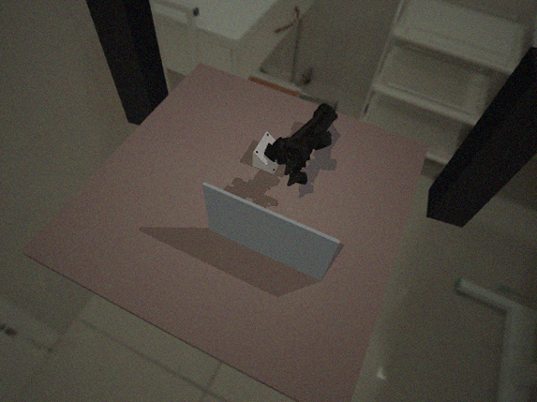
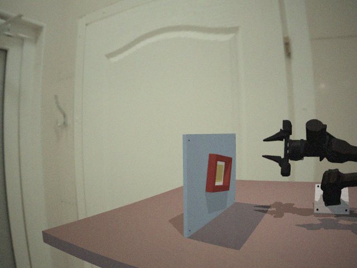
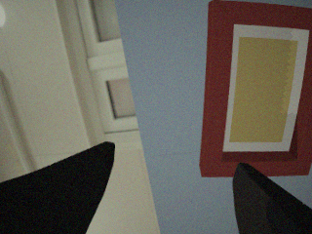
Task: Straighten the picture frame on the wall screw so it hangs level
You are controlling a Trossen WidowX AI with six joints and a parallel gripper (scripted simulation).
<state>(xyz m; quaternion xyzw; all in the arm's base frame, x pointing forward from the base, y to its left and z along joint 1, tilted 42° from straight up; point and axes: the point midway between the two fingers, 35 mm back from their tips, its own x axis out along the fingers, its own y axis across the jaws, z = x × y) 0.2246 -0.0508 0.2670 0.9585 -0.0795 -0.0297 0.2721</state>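
The red picture frame lies 160 mm ahead of my gripper tip and 90 mm below it. Round my gripper tip: wall panel (170 mm ahead, 10 mm to the right, 100 mm below).
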